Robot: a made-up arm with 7 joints. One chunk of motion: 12 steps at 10 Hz.
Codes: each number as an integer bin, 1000 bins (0 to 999) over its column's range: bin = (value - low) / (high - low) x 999, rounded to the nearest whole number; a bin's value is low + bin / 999 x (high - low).
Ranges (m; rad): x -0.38..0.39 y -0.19..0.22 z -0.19..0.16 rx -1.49..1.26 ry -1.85..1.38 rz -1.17..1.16
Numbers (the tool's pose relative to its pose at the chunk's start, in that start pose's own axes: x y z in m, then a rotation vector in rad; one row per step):
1: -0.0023 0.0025 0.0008 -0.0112 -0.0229 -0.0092
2: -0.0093 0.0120 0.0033 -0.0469 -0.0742 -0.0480
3: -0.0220 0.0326 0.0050 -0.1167 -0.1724 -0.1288
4: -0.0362 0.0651 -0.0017 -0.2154 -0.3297 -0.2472
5: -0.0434 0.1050 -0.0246 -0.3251 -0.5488 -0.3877
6: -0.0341 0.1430 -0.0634 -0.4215 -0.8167 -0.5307
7: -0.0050 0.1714 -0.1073 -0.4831 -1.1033 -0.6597
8: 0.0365 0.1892 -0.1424 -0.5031 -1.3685 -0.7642
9: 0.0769 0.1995 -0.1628 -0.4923 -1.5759 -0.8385
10: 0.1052 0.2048 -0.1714 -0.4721 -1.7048 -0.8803
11: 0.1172 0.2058 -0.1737 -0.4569 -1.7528 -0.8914
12: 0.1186 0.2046 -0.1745 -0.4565 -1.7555 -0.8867
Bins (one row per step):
1: 490 469 545 537 565 498
2: 481 492 552 524 549 481
3: 464 542 557 499 519 446
4: 446 622 537 463 470 396
5: 437 719 472 423 402 335
6: 449 811 361 388 320 274
7: 487 881 236 366 231 219
8: 540 924 136 359 149 174
9: 593 949 78 362 85 142
10: 629 962 53 370 45 124
11: 645 964 47 375 30 119
12: 647 961 44 375 29 121

